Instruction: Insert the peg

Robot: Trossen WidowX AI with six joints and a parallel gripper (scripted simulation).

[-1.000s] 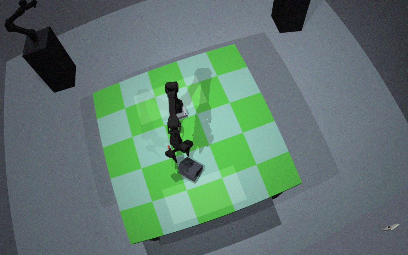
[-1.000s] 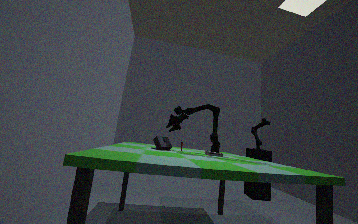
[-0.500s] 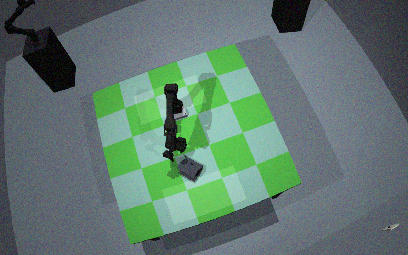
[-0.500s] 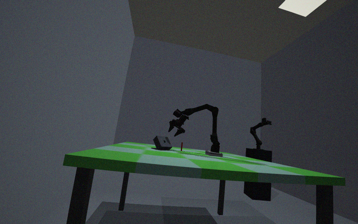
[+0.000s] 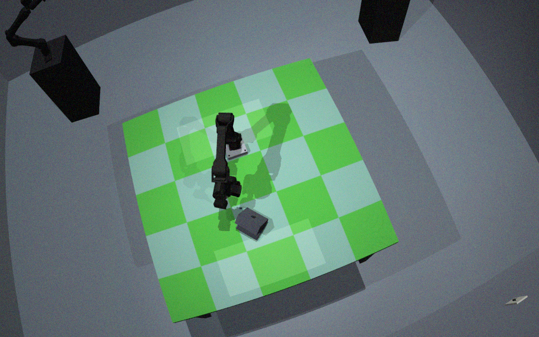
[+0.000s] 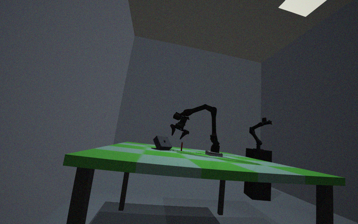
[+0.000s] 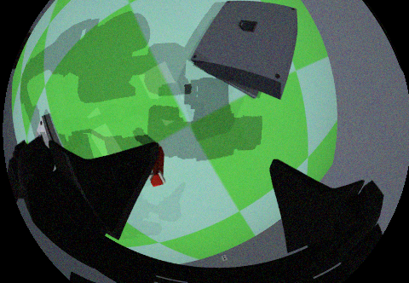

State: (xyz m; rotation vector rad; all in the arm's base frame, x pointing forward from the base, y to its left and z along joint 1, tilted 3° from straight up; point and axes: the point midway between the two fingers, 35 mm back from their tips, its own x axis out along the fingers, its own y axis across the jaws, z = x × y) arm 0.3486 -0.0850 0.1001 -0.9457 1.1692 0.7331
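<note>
The red peg is 6 cm behind my gripper tip, 2 cm to the right of it and 6 cm below it. The rest, counted from my gripper tip: sloped panel (11 cm ahead, 10 cm to the left, 6 cm below).
</note>
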